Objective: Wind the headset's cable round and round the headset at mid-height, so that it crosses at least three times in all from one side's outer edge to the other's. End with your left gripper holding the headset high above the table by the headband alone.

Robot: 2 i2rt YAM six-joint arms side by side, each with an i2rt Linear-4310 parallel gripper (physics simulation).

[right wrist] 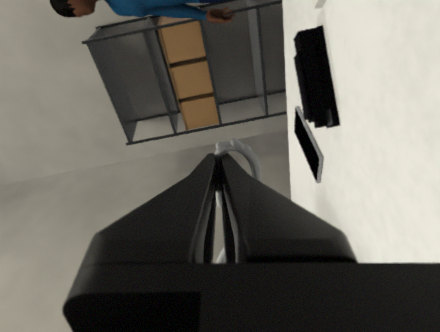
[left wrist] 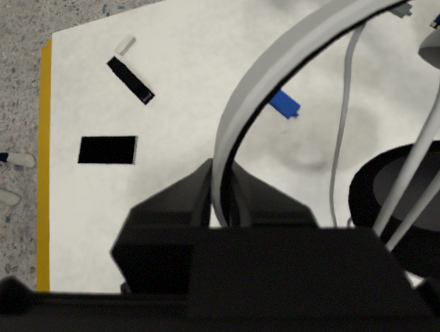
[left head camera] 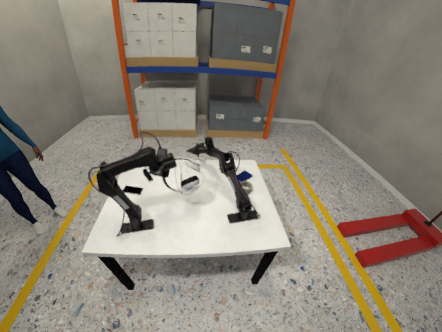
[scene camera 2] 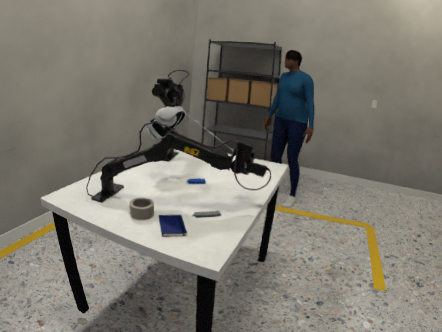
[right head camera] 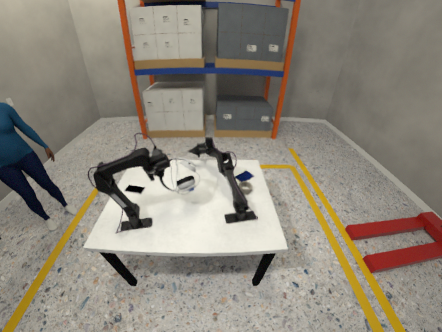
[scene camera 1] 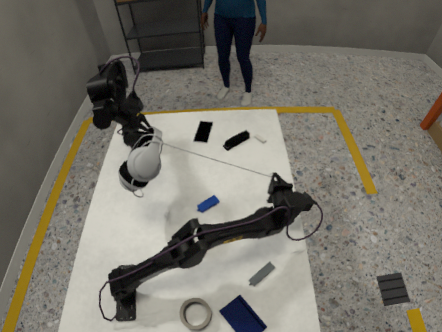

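Where they show: left gripper, fingertip midpoint: (left wrist: 220,166) (left head camera: 164,171) (right head camera: 161,171) (scene camera 1: 153,133); right gripper, fingertip midpoint: (right wrist: 218,166) (left head camera: 186,151) (right head camera: 187,151) (scene camera 1: 274,172); left arm's base, link origin: (left head camera: 137,226) (scene camera 2: 169,156) (right head camera: 136,224); right arm's base, link origin: (left head camera: 242,217) (scene camera 2: 108,193) (right head camera: 240,217) (scene camera 1: 126,292).
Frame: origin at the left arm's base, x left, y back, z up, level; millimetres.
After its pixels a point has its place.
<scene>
My left gripper (left wrist: 220,166) @(x -210, y -135, z 292 mm) is shut on the headband (left wrist: 260,75) @(x -243, y -153, z 346 mm) of the white-and-black headset (left head camera: 190,183) @(x -345, y -10, z 286 mm) (right head camera: 185,182) @(x -345, y -12, z 289 mm) (scene camera 1: 144,162) @(x -393, y -116, z 355 mm) (scene camera 2: 167,116) @(x -407, y -129, z 330 mm), which hangs above the table. My right gripper (left head camera: 190,150) @(x -392, y -534, z 167 mm) (right head camera: 192,150) @(x -392, y -534, z 167 mm) (scene camera 1: 275,177) @(x -392, y -534, z 167 mm) (right wrist: 218,166) @(x -392, y -534, z 167 mm) is shut on the thin grey cable (scene camera 1: 217,159) @(x -362, y -334, z 262 mm) (scene camera 2: 200,124) @(x -352, y -276, z 294 mm) (right wrist: 255,165) @(x -400, y -535, z 152 mm) near the table's far side. The cable runs nearly straight from the headset to it. In the left wrist view, two light strands cross in front of an earcup (left wrist: 367,185) @(x -315, y -84, z 248 mm), and another strand hangs beside it. The full number of crossings cannot be told.
On the table (scene camera 1: 100,225) @(x -371, y 181, z 0 mm) lie a black phone (scene camera 1: 203,131) @(x 48, y -335, z 8 mm) (left wrist: 107,150) @(x 50, y -332, z 8 mm), a black case (scene camera 1: 236,140) @(x -76, y -475, z 30 mm) (left wrist: 131,80) @(x -71, y -457, z 40 mm), a white block (scene camera 1: 260,139) @(x -80, y -596, z 12 mm), a blue block (scene camera 1: 208,203) @(x -372, y -283, z 16 mm) (scene camera 2: 196,181) @(x -385, y -285, z 13 mm), a grey bar (scene camera 1: 262,274) @(x -696, y -411, z 10 mm), a blue notebook (scene camera 1: 242,315) @(x -814, y -308, z 12 mm) and a tape ring (scene camera 1: 183,314) @(x -774, y -124, z 41 mm).
</scene>
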